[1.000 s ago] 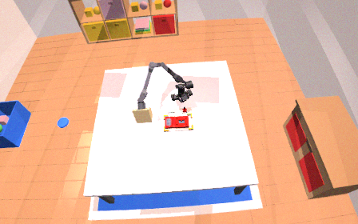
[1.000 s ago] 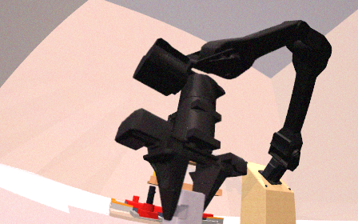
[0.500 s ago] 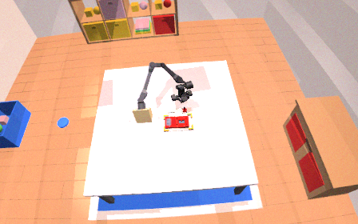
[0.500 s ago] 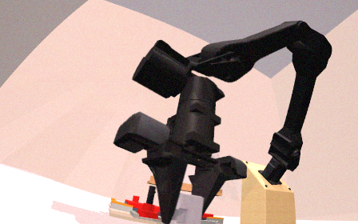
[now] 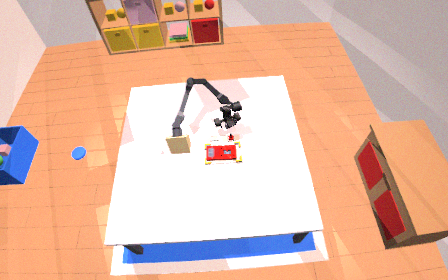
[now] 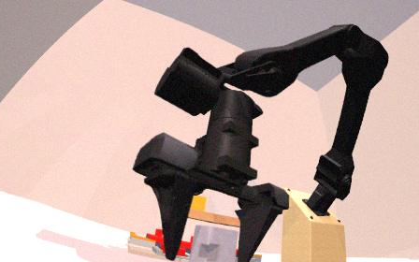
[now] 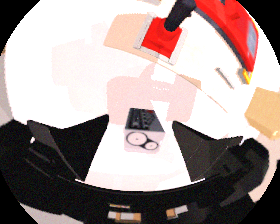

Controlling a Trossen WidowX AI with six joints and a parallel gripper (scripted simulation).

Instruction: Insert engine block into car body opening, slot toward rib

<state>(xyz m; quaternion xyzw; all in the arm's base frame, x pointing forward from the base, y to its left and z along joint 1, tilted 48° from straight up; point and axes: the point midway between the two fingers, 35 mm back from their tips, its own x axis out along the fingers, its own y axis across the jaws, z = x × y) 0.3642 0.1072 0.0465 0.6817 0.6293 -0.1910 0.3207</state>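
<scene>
Right now the grey engine block is 10 mm to the left of my gripper tip and 10 mm above it.
</scene>
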